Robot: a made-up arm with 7 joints.
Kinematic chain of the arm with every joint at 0, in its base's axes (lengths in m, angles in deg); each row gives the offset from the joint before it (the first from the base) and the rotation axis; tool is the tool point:
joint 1: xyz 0 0 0.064 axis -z
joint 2: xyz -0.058 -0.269 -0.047 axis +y
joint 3: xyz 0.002 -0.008 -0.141 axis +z
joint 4: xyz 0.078 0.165 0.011 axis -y
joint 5: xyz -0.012 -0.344 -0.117 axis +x
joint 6: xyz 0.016 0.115 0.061 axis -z
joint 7: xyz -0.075 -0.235 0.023 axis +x
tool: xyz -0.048 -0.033 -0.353
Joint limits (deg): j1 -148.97..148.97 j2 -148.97..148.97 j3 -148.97..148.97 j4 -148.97..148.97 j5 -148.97..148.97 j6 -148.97..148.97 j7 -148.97..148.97
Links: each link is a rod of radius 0.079 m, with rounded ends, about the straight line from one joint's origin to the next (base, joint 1, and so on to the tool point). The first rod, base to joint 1, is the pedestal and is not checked.
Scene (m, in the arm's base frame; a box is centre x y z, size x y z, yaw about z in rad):
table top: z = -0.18
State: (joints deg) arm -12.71 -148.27 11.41 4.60 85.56 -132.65 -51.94
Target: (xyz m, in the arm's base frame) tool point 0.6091 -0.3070 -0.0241
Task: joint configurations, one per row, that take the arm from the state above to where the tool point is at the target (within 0.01 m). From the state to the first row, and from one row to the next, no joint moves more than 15 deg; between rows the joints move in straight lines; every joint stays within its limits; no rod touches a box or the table.
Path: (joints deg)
1: -26.05 -147.73 6.69 5.77 88.41 -134.24 -49.05
2: -39.38 -147.19 1.96 6.93 91.26 -135.83 -46.15
3: -52.72 -146.65 -2.76 8.10 94.12 -137.42 -43.26
4: -66.05 -146.11 -7.49 9.27 96.97 -139.01 -40.36
5: -79.39 -145.58 -12.21 10.43 99.82 -140.60 -37.47
6: -92.72 -145.04 -16.94 11.60 102.67 -142.18 -34.58
7: -106.06 -144.50 -21.66 12.76 105.52 -143.77 -31.68

